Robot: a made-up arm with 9 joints.
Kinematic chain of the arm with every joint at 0, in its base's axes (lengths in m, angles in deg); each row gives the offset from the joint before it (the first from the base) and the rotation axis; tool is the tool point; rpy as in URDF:
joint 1: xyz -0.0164 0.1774 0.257 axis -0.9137 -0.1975 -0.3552
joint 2: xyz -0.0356 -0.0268 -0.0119 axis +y
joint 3: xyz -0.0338 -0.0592 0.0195 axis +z
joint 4: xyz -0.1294 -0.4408 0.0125 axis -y
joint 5: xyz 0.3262 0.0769 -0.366 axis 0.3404 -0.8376 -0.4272
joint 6: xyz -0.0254 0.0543 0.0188 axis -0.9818 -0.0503 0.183
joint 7: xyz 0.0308 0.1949 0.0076 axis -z
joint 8: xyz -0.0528 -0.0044 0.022 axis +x
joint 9: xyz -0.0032 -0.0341 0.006 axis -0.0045 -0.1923 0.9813
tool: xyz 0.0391 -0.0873 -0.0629 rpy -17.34 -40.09 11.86
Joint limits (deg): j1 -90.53..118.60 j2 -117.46..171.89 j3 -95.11..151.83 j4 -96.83..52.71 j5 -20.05..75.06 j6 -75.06..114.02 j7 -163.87..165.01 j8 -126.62..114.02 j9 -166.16..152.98
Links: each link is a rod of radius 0.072 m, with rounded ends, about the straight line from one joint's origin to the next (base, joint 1, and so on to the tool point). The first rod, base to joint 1, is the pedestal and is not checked.
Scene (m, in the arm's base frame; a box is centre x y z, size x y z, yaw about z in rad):
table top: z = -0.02
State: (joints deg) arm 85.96 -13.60 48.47 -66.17 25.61 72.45 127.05 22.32 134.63
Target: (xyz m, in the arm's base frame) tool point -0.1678 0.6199 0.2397
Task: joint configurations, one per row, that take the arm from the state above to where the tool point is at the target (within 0.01 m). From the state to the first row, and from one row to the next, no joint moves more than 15 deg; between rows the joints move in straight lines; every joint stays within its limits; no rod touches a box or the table.
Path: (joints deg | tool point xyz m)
1: 86.02 -23.99 46.44 -52.79 29.94 70.49 126.77 22.58 136.34 | -0.1209 -0.4383 0.5529
2: 86.08 -34.37 44.41 -39.41 34.27 68.54 126.48 22.83 138.06 | 0.1024 -0.3515 0.5643
3: 86.14 -44.76 42.38 -26.03 38.60 66.58 126.20 23.09 139.77 | 0.2724 -0.1784 0.5699
4: 86.20 -55.14 40.35 -12.65 42.94 64.63 125.92 23.34 141.48 | 0.3568 0.0488 0.5543
5: 86.26 -65.53 38.32 0.73 47.27 62.67 125.63 23.60 143.19 | 0.3407 0.2855 0.5087
6: 86.32 -75.91 36.29 14.11 51.60 60.71 125.35 23.85 144.91 | 0.2293 0.4840 0.4333
7: 86.38 -86.30 34.26 27.48 55.93 58.76 125.07 24.11 146.62 | 0.0472 0.6035 0.3379
8: 86.44 -96.68 32.23 40.86 60.26 56.80 124.78 24.36 148.33 | -0.1677 0.6199 0.2398

